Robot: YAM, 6 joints.
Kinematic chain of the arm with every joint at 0, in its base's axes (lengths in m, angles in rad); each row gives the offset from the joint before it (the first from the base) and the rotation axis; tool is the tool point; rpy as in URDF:
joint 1: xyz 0 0 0.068 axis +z
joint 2: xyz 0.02 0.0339 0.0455 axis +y
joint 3: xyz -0.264 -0.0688 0 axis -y
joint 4: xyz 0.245 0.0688 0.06 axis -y
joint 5: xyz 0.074 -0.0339 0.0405 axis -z
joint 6: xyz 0.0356 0 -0.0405 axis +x
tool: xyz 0 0 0 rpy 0 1.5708 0
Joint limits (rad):
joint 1: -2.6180..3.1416
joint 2: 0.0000..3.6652
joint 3: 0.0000..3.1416
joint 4: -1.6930..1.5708
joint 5: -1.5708..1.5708
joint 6: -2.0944..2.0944
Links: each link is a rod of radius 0.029 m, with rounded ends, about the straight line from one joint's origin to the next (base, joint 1, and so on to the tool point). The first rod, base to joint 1, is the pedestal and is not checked.
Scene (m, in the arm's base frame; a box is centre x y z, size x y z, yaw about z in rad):
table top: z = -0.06
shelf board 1: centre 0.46 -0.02 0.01 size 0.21 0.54 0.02 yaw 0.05
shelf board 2: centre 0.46 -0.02 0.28 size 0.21 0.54 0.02 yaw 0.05
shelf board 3: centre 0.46 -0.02 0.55 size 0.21 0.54 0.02 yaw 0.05
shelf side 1: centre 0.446 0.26 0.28 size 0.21 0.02 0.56 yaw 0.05
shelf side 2: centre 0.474 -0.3 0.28 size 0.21 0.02 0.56 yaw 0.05
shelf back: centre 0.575 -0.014 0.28 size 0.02 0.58 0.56 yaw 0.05
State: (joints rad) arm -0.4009 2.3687 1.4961 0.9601 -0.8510 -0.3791
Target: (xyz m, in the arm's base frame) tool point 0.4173 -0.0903 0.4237
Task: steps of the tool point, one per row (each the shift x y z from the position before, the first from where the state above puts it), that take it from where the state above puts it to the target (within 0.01 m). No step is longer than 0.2 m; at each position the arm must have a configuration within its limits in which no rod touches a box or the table.
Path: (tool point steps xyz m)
1: -0.0562 -0.0204 0.0074
2: -0.0604 -0.0088 0.0027
3: -0.0619 0.0028 -0.0023
4: -0.0607 0.0144 -0.0078
5: 0.0241 0.0254 0.1338
6: -0.0345 0.0611 0.1327
7: 0.0603 -0.0064 0.0121
8: 0.0636 0.0027 0.0000
9: 0.0634 0.0131 -0.0121

